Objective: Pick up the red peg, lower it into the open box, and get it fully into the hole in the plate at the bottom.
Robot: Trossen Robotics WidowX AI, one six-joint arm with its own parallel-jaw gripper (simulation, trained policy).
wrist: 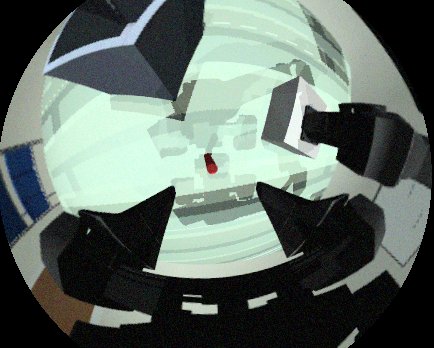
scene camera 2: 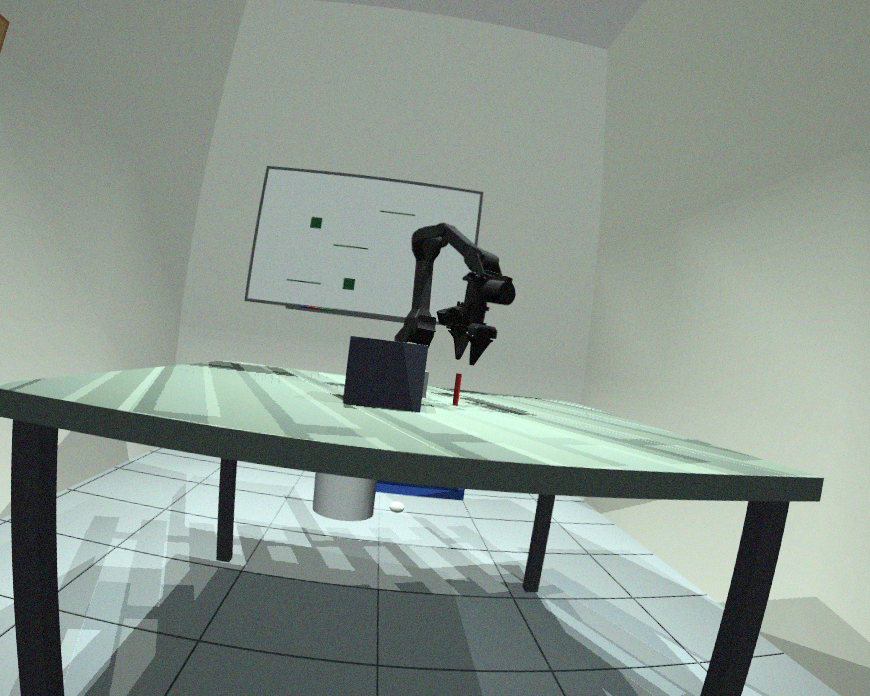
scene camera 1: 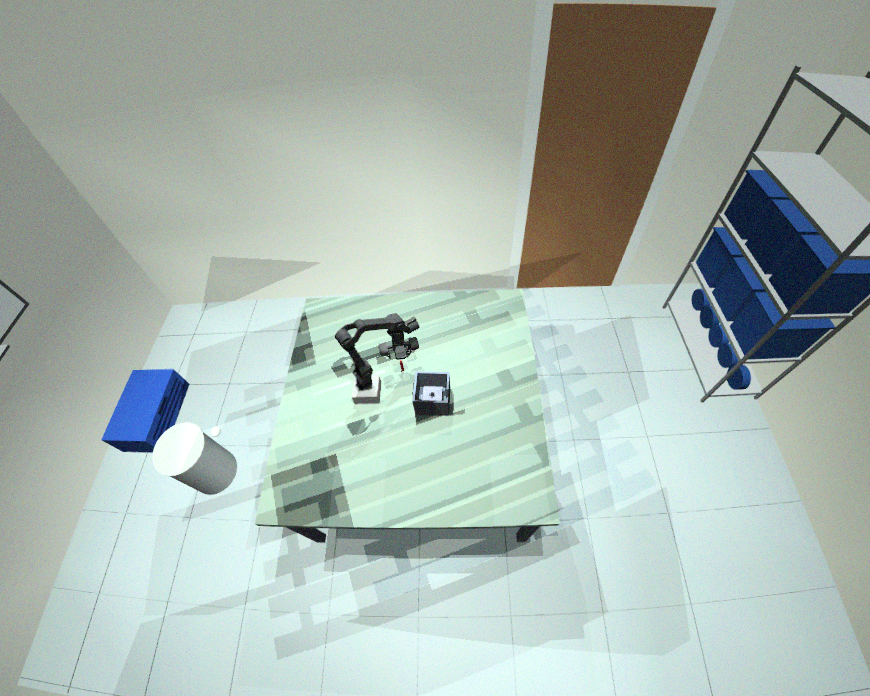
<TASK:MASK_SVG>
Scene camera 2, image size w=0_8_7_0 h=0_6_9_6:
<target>my gripper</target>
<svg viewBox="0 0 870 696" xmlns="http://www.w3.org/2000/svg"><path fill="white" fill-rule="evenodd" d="M465 298L461 304L458 301L457 306L438 310L437 316L439 324L447 325L446 328L451 329L448 332L454 339L455 358L460 360L470 341L469 364L475 365L485 349L493 342L491 338L497 338L498 331L495 327L484 323L485 313L490 308L487 307L487 302Z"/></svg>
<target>dark box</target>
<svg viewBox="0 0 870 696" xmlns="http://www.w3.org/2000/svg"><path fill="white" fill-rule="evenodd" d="M351 336L342 403L420 413L428 345Z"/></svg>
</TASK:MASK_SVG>
